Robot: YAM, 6 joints.
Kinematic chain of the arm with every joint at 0, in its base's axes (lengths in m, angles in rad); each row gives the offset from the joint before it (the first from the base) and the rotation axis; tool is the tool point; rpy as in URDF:
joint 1: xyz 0 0 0.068 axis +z
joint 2: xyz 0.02 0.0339 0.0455 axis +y
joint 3: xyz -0.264 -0.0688 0 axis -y
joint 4: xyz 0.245 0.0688 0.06 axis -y
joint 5: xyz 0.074 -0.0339 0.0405 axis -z
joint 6: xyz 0.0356 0 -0.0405 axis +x
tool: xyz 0 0 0 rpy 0 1.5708 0
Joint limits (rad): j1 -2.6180..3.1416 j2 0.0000..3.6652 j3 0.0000..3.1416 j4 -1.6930..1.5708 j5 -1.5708..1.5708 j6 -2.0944..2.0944
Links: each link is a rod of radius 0.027 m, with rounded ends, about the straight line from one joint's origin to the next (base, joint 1, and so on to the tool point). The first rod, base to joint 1, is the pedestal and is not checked.
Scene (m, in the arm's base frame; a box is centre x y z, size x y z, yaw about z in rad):
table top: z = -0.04
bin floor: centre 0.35 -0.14 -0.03 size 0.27 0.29 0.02 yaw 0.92
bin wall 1: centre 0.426 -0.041 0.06 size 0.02 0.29 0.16 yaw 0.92
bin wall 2: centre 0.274 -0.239 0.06 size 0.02 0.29 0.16 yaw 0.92
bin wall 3: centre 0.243 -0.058 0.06 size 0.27 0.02 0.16 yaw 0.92
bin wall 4: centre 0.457 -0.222 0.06 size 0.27 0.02 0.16 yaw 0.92
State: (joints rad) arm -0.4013 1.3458 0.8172 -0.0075 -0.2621 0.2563
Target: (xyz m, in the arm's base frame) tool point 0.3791 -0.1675 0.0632
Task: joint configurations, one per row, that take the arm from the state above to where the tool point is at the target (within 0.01 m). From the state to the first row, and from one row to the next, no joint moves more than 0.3 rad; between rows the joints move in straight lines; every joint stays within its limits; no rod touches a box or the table.
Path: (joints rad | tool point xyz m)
1: -0.4127 1.6247 0.9263 0.0376 -0.2506 0.2563 | 0.3206 -0.1307 0.1990
2: -0.4241 1.9036 1.0353 0.0826 -0.2391 0.2563 | 0.3563 -0.1516 0.1380
3: -0.4354 2.1825 1.1444 0.1277 -0.2277 0.2563 | 0.3791 -0.1675 0.0632

